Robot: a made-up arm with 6 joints. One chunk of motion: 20 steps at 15 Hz.
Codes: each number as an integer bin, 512 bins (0 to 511) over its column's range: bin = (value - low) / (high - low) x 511, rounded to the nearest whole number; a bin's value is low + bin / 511 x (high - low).
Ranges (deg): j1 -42..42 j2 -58..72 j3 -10..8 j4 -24..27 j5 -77..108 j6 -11..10
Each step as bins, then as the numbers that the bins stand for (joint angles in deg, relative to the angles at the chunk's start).
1 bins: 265 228 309 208 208 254
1 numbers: 1.56 0.00 0.88 -3.24 -1.70 -0.56
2 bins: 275 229 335 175 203 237
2 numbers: 3.21 0.26 1.80 -6.53 -3.51 -1.26
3 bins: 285 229 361 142 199 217
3 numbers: 4.85 0.26 2.72 -9.83 -4.95 -2.08
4 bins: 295 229 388 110 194 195
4 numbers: 6.49 0.26 3.67 -13.02 -6.77 -2.99
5 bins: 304 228 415 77 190 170
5 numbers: 7.97 0.00 4.62 -16.32 -8.21 -4.01
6 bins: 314 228 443 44 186 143
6 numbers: 9.62 0.00 5.60 -19.61 -9.66 -5.12
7 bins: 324 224 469 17 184 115
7 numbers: 11.26 -1.01 6.52 -22.30 -10.39 -6.27
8 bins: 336 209 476 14 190 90
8 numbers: 13.23 -4.83 6.77 -22.60 -8.21 -7.30
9 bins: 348 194 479 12 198 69
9 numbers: 15.21 -8.65 6.87 -22.80 -5.32 -8.16
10 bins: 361 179 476 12 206 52
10 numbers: 17.34 -12.46 6.77 -22.80 -2.42 -8.86
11 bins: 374 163 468 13 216 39
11 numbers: 19.48 -16.53 6.49 -22.70 1.20 -9.40
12 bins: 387 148 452 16 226 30
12 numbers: 21.62 -20.35 5.92 -22.40 4.82 -9.77
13 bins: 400 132 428 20 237 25
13 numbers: 23.75 -24.42 5.08 -22.00 8.80 -9.97
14 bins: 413 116 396 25 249 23
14 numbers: 25.89 -28.49 3.95 -21.50 13.15 -10.05
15 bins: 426 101 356 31 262 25
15 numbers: 28.03 -32.31 2.54 -20.91 17.85 -9.97
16 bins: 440 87 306 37 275 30
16 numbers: 30.33 -35.87 0.78 -20.31 22.56 -9.77
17 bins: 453 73 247 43 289 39
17 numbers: 32.47 -39.43 -1.30 -19.71 27.63 -9.40
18 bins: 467 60 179 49 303 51
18 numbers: 34.77 -42.74 -3.69 -19.11 32.70 -8.90
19 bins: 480 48 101 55 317 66
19 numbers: 36.90 -45.79 -6.44 -18.51 37.77 -8.29
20 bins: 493 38 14 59 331 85
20 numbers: 39.04 -48.33 -9.51 -18.11 42.83 -7.51
